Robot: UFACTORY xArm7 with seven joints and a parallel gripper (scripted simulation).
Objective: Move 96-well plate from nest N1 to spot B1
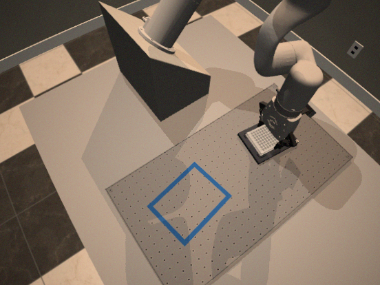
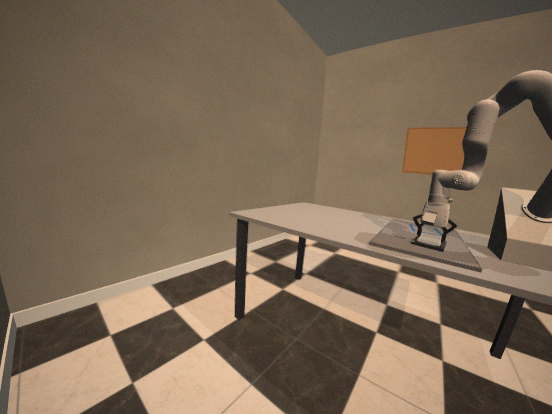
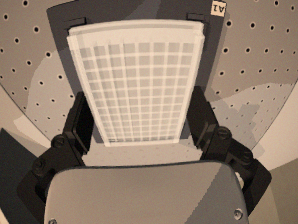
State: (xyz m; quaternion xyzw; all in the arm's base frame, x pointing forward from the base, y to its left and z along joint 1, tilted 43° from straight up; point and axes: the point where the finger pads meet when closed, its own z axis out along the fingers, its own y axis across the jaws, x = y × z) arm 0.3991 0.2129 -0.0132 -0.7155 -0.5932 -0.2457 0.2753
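Now: the white 96-well plate 1 cm below my hand. Also, from my hand: plate nest (2 cm below).
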